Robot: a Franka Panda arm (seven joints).
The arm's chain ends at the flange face. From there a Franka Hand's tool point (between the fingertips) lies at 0.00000 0.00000 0.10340 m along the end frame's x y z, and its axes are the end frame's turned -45 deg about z.
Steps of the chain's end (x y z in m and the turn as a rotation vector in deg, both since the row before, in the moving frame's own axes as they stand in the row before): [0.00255 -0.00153 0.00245 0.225 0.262 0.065]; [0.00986 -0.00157 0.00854 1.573 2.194 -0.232]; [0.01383 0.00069 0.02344 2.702 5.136 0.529]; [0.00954 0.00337 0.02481 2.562 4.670 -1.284]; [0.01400 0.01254 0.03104 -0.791 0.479 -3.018]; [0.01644 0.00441 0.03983 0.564 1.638 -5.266]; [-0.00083 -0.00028 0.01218 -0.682 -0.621 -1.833]
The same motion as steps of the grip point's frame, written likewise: [0.00351 0.00077 0.00245 -0.026 0.344 0.065]; [0.01289 0.00664 0.00843 -0.439 2.664 -0.232]; [0.01926 0.01341 0.02291 -1.721 5.542 0.529]; [0.01361 0.01171 0.02436 -1.491 5.114 -1.284]; [0.00068 0.02040 0.03103 -0.898 -0.221 -3.018]; [0.01138 0.01598 0.03978 -0.759 1.557 -5.266]; [-0.00205 -0.00068 0.01217 -0.043 -0.921 -1.833]
